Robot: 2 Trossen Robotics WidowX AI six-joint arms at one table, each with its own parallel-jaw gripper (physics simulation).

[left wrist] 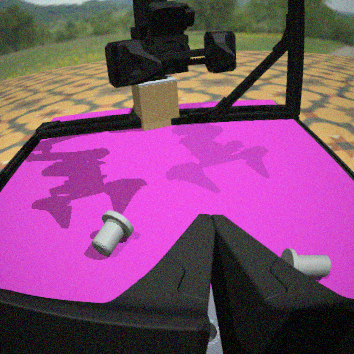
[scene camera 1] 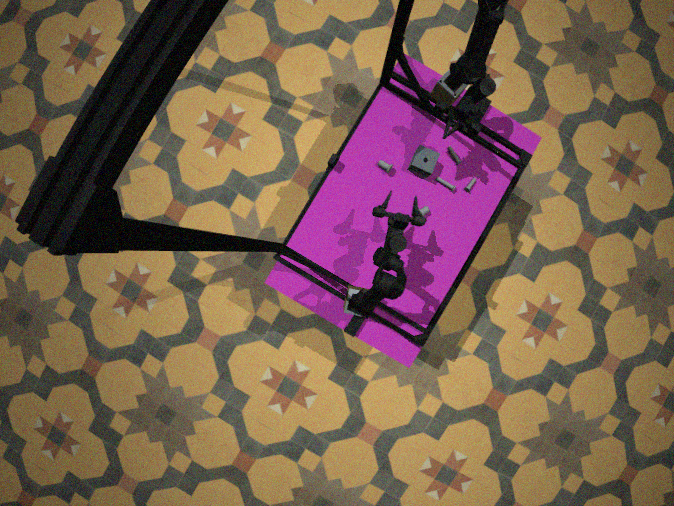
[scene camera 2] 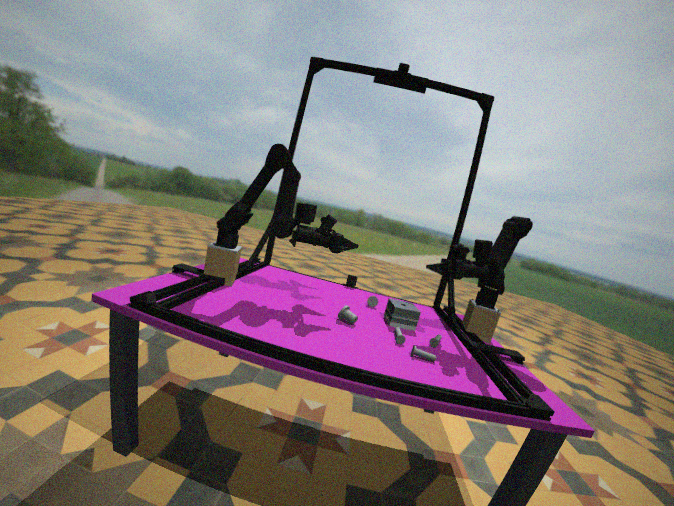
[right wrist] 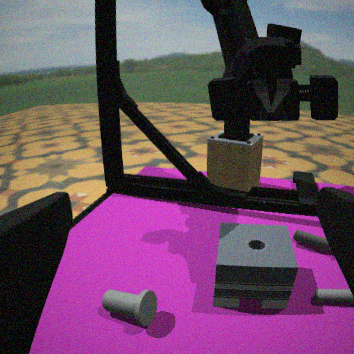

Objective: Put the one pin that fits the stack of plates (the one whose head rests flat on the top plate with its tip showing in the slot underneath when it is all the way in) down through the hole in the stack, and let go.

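The grey stack of plates point(scene camera 1: 418, 165) point(scene camera 2: 402, 315) point(right wrist: 257, 260) stands on the table, its top hole empty. Several grey pins lie on their sides around it: a short thick one point(scene camera 1: 384, 165) point(scene camera 2: 372, 301) point(left wrist: 311, 265) point(right wrist: 122, 305), a wide-headed one point(scene camera 1: 425, 210) point(scene camera 2: 347, 314) point(left wrist: 110, 237), a long thin one point(scene camera 1: 445, 183) point(scene camera 2: 399, 334) point(right wrist: 334, 297), one point(scene camera 1: 454, 155) point(scene camera 2: 435, 340) point(right wrist: 313, 241) beside the stack and one point(scene camera 1: 470, 184) point(scene camera 2: 423, 354) farther out. My left gripper point(scene camera 1: 447, 136) point(scene camera 2: 429, 266) point(left wrist: 208, 225) is shut and empty, above the table near the stack. My right gripper point(scene camera 1: 402, 196) point(scene camera 2: 353, 246) point(right wrist: 198, 203) is open and empty, raised above the table.
The magenta table point(scene camera 1: 326, 217) point(scene camera 2: 304, 348) is bordered by black rails point(scene camera 2: 326, 366). A tall black frame point(scene camera 2: 473, 157) rises at the back in scene camera 2. Arm shadows fall across the table.
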